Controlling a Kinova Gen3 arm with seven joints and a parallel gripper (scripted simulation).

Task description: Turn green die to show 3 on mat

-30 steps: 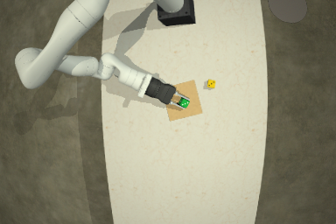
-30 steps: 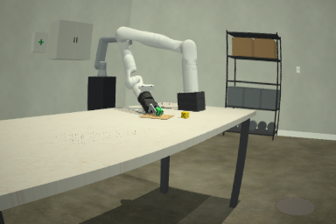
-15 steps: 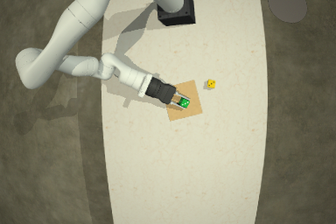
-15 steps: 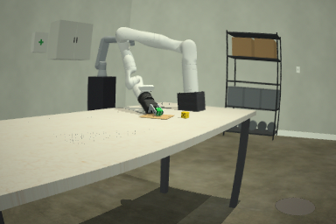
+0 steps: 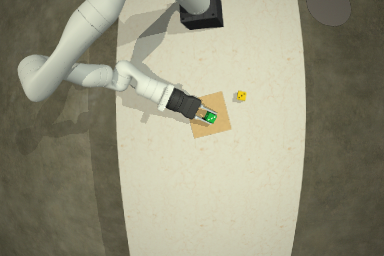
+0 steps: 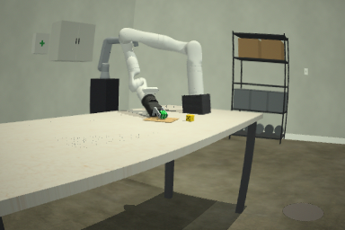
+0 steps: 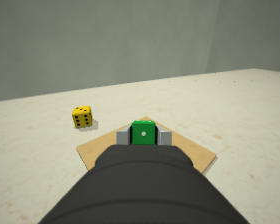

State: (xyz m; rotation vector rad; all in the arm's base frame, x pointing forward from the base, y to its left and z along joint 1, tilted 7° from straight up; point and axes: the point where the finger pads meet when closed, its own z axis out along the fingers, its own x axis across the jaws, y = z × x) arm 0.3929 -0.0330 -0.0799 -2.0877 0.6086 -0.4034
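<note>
My gripper is now right at the green die. The rest, counted from my hand: white die: 11 cm behind, 14 cm to the right, 1 cm below; yellow die: 6 cm behind, 12 cm to the left, 1 cm below; tan mat: 1 cm to the right, 3 cm below.
</note>
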